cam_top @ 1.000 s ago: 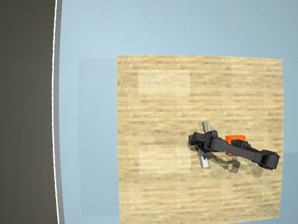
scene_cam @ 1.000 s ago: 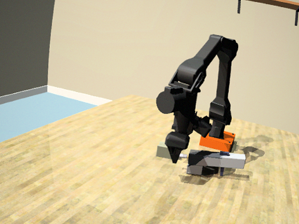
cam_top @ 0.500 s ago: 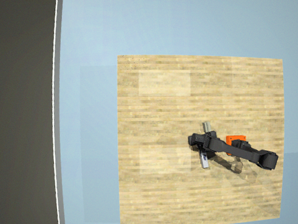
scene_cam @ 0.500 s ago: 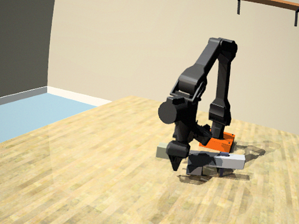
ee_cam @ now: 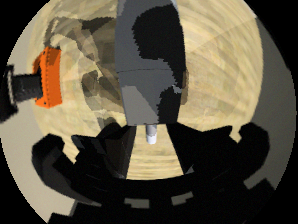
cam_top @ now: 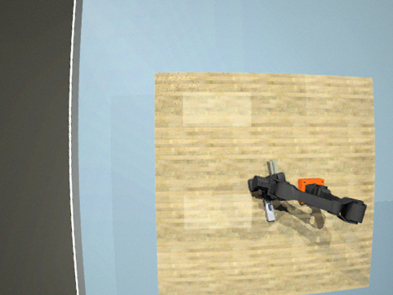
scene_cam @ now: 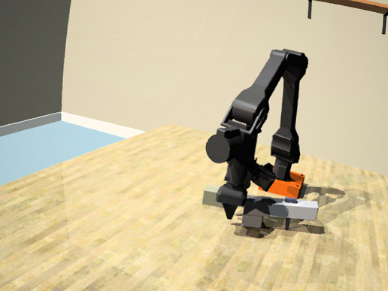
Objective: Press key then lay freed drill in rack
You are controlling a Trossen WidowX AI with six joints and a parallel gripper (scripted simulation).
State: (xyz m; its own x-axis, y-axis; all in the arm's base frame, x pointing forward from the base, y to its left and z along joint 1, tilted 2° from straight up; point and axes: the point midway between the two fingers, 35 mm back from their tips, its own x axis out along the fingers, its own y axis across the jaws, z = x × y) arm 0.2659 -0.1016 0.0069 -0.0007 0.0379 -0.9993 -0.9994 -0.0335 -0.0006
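The drill is 5 cm to the left of my gripper tip and 4 cm above it. Also, from my gripper tip: housing: 11 cm to the left, 3 cm above; then grey slatted rack: 8 cm behind, 6 cm to the right; then thin dark blue key: 14 cm to the left, 4 cm above, 1 cm behind.
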